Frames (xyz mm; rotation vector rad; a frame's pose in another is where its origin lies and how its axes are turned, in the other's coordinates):
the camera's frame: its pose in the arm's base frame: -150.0 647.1 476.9 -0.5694 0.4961 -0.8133
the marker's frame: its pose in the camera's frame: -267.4 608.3 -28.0 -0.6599 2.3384 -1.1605
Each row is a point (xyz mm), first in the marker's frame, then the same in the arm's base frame.
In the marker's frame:
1: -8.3 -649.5 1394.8
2: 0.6 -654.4 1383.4
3: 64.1 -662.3 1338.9
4: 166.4 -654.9 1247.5
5: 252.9 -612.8 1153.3
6: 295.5 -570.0 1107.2
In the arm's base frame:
1: -207.7 -283.2 522.6
2: -210.3 -271.5 532.1
3: -249.9 -216.4 570.4
4: -314.4 -104.1 616.4
5: -376.1 15.2 624.9
6: -414.1 79.0 609.1

